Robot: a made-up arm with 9 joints. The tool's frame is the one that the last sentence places.
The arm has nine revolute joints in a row. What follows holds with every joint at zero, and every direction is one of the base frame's.
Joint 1 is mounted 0.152 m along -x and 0.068 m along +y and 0.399 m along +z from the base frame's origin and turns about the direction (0.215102, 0.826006, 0.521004), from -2.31 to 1.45 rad.
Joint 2 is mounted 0.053 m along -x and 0.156 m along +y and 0.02 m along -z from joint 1 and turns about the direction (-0.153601, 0.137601, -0.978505), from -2.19 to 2.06 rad.
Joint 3 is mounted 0.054 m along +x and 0.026 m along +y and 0.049 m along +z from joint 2 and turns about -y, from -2.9 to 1.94 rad.
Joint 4 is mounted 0.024 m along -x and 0.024 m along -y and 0.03 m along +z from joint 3 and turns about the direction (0.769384, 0.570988, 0.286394), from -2.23 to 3.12 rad.
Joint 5 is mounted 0.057 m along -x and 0.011 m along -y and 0.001 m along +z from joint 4 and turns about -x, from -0.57 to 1.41 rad.
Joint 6 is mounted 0.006 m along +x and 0.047 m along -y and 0.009 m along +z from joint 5 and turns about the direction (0.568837, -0.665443, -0.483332), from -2.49 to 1.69 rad.
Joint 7 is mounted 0.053 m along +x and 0.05 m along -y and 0.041 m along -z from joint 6 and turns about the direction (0.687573, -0.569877, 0.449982), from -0.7 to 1.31 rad.
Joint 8 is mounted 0.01 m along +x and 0.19 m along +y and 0.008 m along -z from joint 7 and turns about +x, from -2.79 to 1.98 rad.
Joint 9 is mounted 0.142 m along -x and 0.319 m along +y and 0.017 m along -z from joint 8 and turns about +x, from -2.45 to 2.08 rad.
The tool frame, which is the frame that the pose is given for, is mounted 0.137 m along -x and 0.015 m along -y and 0.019 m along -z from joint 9; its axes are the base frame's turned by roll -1.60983, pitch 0.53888 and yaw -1.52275 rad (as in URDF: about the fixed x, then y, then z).
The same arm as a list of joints. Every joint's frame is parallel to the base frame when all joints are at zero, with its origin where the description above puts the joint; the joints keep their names.
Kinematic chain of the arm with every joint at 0, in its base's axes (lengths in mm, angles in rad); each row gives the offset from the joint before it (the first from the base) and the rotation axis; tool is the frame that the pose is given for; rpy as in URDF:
joint 1: xyz -152.0 68.0 399.0 axis 0.215102 0.826006 0.521004
joint 2: xyz -53.0 156.0 -20.0 axis -0.153601 0.137601 -0.978505
joint 3: xyz 54.0 26.0 49.0 axis -y
joint 4: xyz -24.0 -24.0 30.0 axis 0.769384 0.570988 0.286394
joint 5: xyz -57.0 -11.0 1.0 axis -x
joint 6: xyz 6.0 -47.0 9.0 axis 0.568837 -0.665443 -0.483332
joint 7: xyz 53.0 -50.0 -41.0 axis 0.687573 -0.569877 0.449982
joint 8: xyz 10.0 190.0 -8.0 axis +x
joint 9: xyz -142.0 319.0 -17.0 axis +x
tool: xyz -137.0 -15.0 -19.0 rpy -1.6098 0.5389 -1.5228
Joint limits (rad, base to tool): -2.3100..1.4500 -2.1900..2.0600 -2.9000..1.9400 -2.2300..3.1200 -0.5700..1.4100 -2.4900..1.6900 -0.7000..1.3100 -2.7900..1.9800 -2.4500..2.0800

